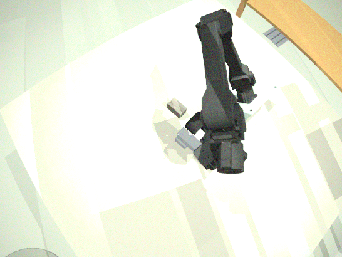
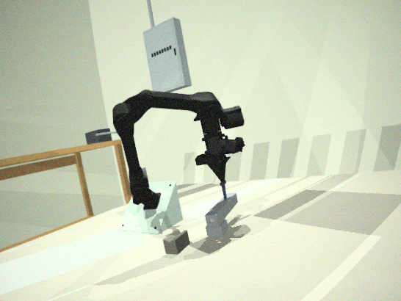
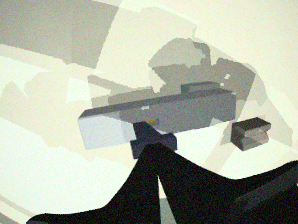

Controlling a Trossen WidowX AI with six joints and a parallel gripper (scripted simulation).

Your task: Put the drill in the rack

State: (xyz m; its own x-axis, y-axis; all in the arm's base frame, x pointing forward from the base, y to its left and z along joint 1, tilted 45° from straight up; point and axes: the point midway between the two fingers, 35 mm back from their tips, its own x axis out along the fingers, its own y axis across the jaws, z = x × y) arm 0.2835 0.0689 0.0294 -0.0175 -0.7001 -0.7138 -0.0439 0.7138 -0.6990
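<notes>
The key is 30 mm below my gripper tip. The rest, counted from my gripper tip: housing block (30 mm to the right, 90 mm below); then dark grey rack (70 mm behind, 200 mm to the right, 120 mm below).
</notes>
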